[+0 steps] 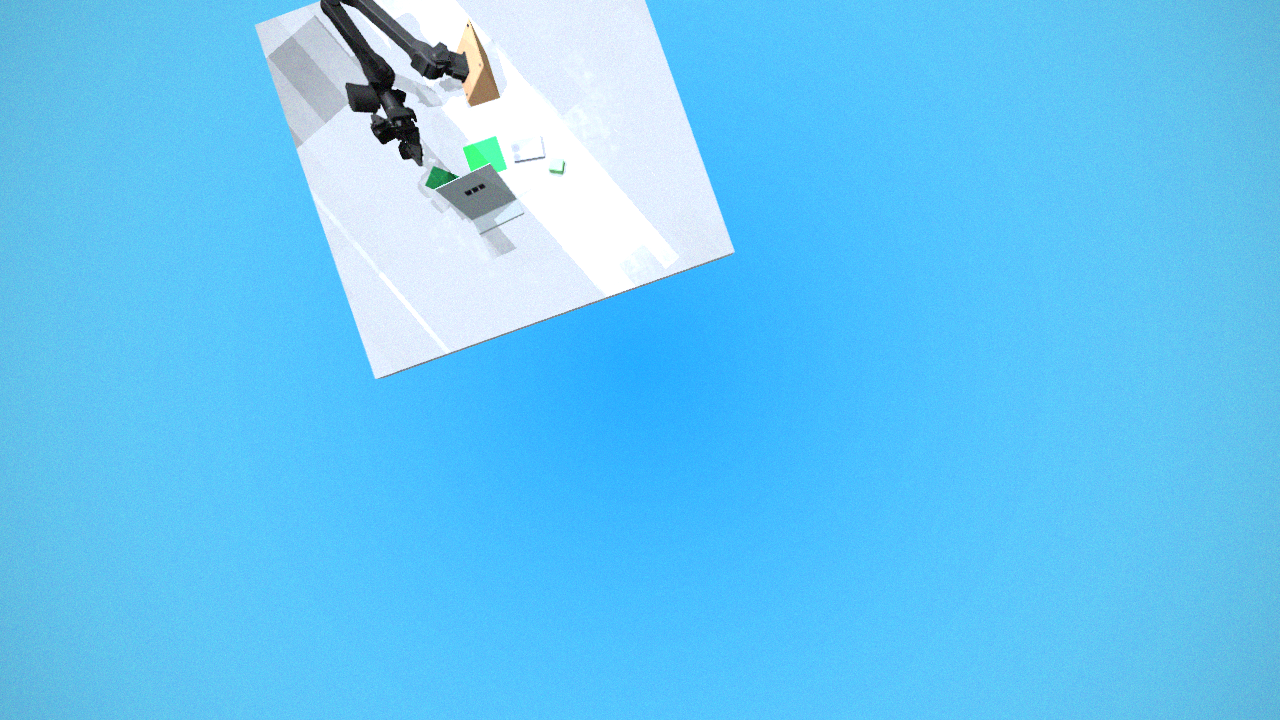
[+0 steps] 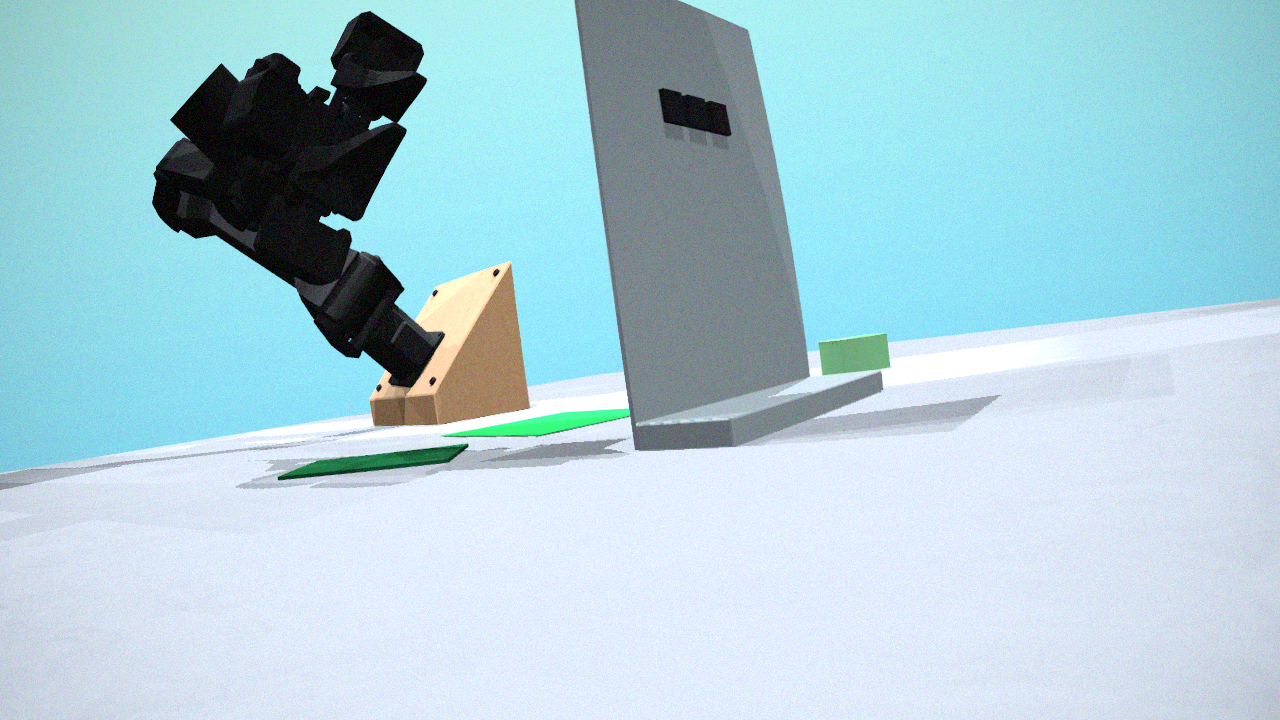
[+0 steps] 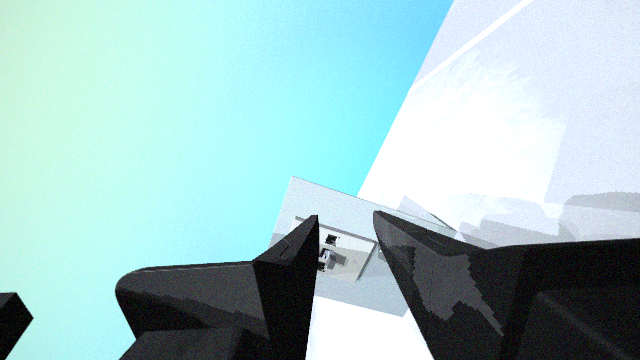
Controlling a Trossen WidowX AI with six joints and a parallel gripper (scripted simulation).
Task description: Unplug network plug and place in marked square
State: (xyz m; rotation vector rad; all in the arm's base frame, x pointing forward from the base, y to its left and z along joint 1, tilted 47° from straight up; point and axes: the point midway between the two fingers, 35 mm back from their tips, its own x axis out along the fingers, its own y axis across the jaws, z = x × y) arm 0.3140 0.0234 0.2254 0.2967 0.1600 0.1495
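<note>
My gripper tip is now 80 mm short of the network plug, 120 mm to the right of it and 40 mm above it. The rest, counted from my gripper tip: bright green marked square (90 mm behind, 130 mm to the left, 200 mm below); then dark green flat patch (50 mm behind, 30 mm to the right, 200 mm below); then upright grey panel (100 mm ahead, 130 mm to the left, 90 mm below).
</note>
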